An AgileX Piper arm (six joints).
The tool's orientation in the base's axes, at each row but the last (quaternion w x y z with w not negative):
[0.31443, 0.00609, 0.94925, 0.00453]
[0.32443, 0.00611, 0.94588, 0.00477]
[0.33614, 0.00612, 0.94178, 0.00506]
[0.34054, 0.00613, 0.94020, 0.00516]
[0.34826, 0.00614, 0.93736, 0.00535]
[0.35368, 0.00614, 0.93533, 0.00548]
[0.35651, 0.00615, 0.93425, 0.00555]
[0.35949, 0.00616, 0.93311, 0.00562]
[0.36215, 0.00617, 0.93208, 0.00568]
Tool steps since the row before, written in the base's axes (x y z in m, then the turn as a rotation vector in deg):
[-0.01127, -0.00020, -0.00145, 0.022, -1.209, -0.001]
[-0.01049, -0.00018, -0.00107, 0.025, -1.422, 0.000]
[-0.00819, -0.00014, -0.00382, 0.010, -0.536, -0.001]
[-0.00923, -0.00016, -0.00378, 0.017, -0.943, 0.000]
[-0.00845, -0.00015, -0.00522, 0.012, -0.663, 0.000]
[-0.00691, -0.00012, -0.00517, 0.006, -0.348, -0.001]
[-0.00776, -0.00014, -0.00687, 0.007, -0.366, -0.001]
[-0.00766, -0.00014, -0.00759, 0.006, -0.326, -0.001]
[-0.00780, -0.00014, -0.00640, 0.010, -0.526, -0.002]
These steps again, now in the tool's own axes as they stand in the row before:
[0.00990, -0.00032, -0.00557, -0.034, -1.209, 0.008]
[0.00893, -0.00028, -0.00559, -0.041, -1.422, 0.008]
[0.00875, -0.00026, -0.00223, -0.015, -0.536, 0.004]
[0.00951, -0.00029, -0.00301, -0.027, -0.943, 0.006]
[0.00981, -0.00029, -0.00156, -0.019, -0.663, 0.004]
[0.00860, -0.00025, -0.00070, -0.009, -0.348, 0.003]
[0.01036, -0.00030, -0.00005, -0.010, -0.366, 0.003]
[0.01077, -0.00031, 0.00049, -0.009, -0.326, 0.003]
[0.01007, -0.00029, -0.00055, -0.014, -0.526, 0.005]

